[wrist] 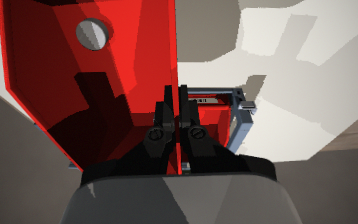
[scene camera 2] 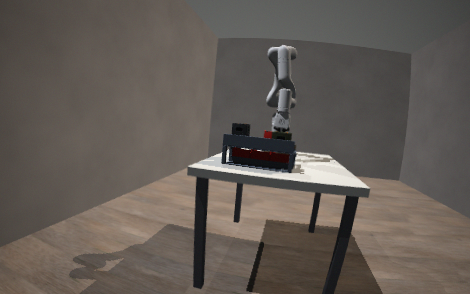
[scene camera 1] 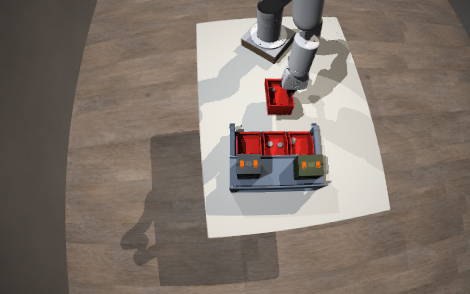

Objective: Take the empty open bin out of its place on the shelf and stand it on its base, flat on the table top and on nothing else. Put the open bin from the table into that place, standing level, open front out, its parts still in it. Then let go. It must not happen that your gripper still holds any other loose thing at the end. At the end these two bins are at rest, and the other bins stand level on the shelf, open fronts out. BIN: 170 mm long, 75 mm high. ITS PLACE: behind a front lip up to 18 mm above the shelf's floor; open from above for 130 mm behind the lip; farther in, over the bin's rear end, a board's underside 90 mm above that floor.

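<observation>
On the wrist camera you'd find my gripper (wrist: 176, 98), along with a round grey part (wrist: 91, 33).
</observation>
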